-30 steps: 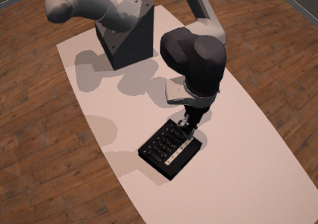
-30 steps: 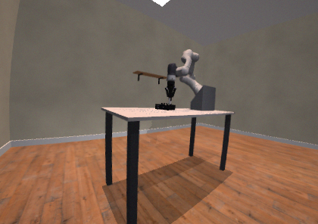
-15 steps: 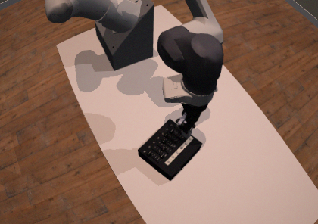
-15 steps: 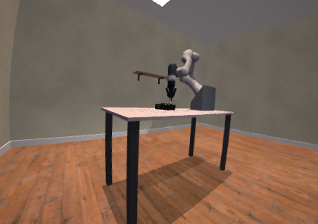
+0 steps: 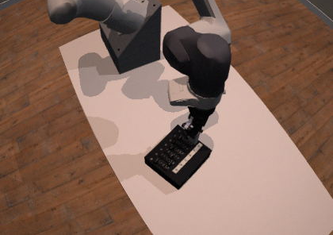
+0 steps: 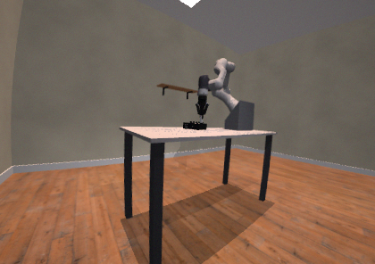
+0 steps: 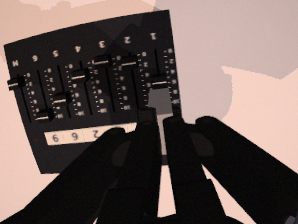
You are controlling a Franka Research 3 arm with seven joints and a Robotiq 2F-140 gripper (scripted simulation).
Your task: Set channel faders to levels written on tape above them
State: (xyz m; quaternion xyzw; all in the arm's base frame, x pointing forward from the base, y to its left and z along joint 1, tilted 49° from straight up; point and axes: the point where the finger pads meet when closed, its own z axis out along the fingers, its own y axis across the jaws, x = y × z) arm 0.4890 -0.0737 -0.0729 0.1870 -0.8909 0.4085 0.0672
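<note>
Right now my hand is 140 mm to the left of the master fader, 30 mm above it and 20 mm short of it.
</note>
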